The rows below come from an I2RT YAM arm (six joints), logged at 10 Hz.
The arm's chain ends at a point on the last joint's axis. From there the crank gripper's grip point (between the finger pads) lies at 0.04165 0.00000 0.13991 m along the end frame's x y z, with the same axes.
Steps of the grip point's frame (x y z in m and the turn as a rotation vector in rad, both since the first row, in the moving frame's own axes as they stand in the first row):
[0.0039 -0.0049 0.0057 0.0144 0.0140 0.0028]
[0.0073 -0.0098 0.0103 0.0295 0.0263 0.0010]
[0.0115 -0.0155 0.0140 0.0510 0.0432 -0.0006]
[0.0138 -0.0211 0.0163 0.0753 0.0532 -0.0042]
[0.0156 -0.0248 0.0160 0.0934 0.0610 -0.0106]
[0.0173 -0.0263 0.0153 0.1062 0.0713 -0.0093]
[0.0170 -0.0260 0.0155 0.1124 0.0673 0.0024]
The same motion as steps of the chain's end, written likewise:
[0.0019 -0.0030 0.0063 0.0144 0.0140 0.0028]
[0.0036 -0.0057 0.0115 0.0295 0.0263 0.0010]
[0.0055 -0.0084 0.0161 0.0510 0.0432 -0.0006]
[0.0064 -0.0105 0.0191 0.0753 0.0532 -0.0042]
[0.0072 -0.0114 0.0194 0.0934 0.0610 -0.0106]
[0.0075 -0.0112 0.0194 0.1062 0.0713 -0.0093]
[0.0077 -0.0106 0.0195 0.1124 0.0673 0.0024]

